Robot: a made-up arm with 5 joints.
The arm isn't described. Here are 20 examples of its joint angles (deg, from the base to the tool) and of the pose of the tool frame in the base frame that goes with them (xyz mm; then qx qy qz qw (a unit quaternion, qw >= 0)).
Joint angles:
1: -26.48 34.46 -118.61 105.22 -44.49
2: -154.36 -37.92 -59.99 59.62 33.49
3: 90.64 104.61 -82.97 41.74 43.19
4: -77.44 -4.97 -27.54 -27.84 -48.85
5: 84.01 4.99 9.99 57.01 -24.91
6: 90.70 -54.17 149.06 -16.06 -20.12
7: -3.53 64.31 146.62 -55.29 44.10
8: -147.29 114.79 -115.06 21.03 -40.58
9: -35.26 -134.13 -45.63 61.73 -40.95
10: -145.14 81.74 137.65 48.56 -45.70
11: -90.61 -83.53 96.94 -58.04 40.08
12: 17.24 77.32 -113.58 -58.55 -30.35
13: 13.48 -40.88 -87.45 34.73 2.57
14: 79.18 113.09 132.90 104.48 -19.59
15: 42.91 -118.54 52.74 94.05 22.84
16: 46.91 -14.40 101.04 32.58 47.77
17: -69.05 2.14 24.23 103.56 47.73
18: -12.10 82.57 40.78 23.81 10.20
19: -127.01 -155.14 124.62 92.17 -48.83
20: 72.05 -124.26 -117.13 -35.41 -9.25
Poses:
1: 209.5 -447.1 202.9 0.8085 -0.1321 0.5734 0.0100
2: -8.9 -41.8 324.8 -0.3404 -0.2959 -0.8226 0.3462
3: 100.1 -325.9 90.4 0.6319 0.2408 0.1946 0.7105
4: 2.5 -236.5 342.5 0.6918 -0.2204 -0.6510 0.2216
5: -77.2 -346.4 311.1 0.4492 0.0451 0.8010 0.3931
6: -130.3 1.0 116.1 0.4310 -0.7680 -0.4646 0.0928
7: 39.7 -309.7 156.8 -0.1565 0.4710 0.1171 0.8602
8: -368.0 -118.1 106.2 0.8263 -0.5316 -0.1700 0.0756
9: -46.8 -259.6 -113.4 0.1250 -0.7534 0.6442 0.0412
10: -97.9 -168.2 459.7 0.0507 0.2872 0.9531 0.0805
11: -42.0 -132.1 91.6 0.6584 0.6157 0.1425 0.4088
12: 108.1 -237.1 253.8 -0.0910 0.8042 0.5455 0.2176
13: -119.2 -396.1 107.5 0.4601 -0.5206 0.4375 0.5708
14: -70.0 -304.9 362.2 0.1564 -0.4618 -0.3670 0.7922
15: -86.0 -75.6 253.9 0.0048 -0.5011 0.4018 0.7664
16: -214.2 -150.0 102.5 -0.3290 0.0331 0.9360 0.1205
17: -116.3 -198.5 308.7 -0.0942 -0.3628 -0.9232 0.0843
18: -17.4 -173.3 321.0 0.1176 -0.3963 -0.6028 0.6824
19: -238.3 -294.7 214.1 0.5139 -0.2549 -0.7732 0.2703
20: -16.8 -76.8 52.7 0.1635 -0.6619 -0.4366 0.5870
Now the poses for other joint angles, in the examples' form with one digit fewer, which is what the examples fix.
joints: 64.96 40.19 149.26 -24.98 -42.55
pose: -199 -382 250 0.855 -0.047 -0.231 0.461
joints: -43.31 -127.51 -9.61 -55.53 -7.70
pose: -59 -149 81 -0.310 -0.275 0.362 0.835
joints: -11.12 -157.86 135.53 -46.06 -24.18
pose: 1 -5 99 -0.673 0.615 -0.030 0.410
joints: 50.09 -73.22 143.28 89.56 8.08
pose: -71 44 97 -0.015 0.549 0.652 0.523
